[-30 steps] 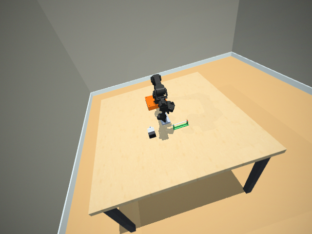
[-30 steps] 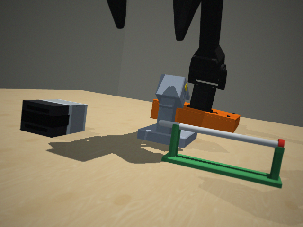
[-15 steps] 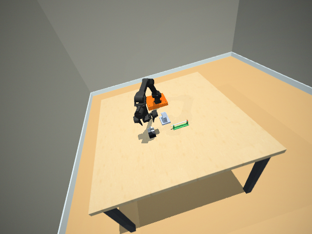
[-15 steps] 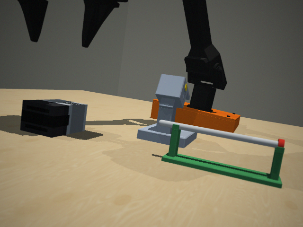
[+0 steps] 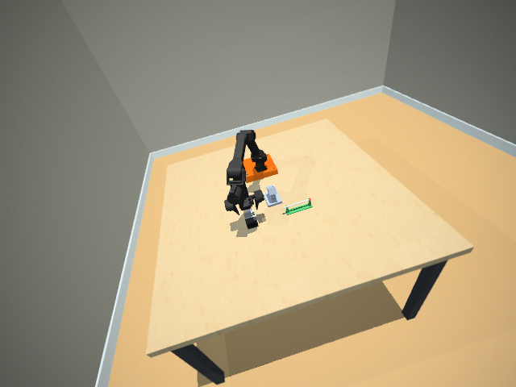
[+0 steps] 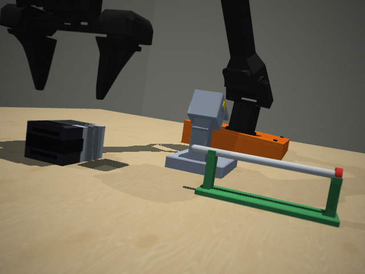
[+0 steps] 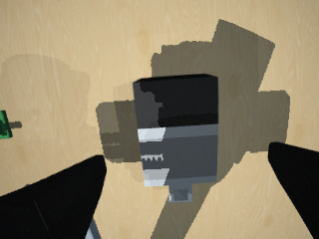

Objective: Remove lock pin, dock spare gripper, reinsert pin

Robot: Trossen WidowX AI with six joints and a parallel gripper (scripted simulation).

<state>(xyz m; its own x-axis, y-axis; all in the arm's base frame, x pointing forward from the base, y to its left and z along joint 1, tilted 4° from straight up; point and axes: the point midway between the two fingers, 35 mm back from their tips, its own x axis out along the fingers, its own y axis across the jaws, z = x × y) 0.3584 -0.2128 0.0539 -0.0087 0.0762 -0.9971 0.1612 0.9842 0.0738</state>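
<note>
The spare gripper is 2 cm behind my gripper tip, 1 cm to the left of it and 6 cm below it. Round my gripper tip: green rack: 5 cm ahead, 25 cm to the left, 6 cm below; grey mount: 9 cm behind, 17 cm to the left, 3 cm below.
</note>
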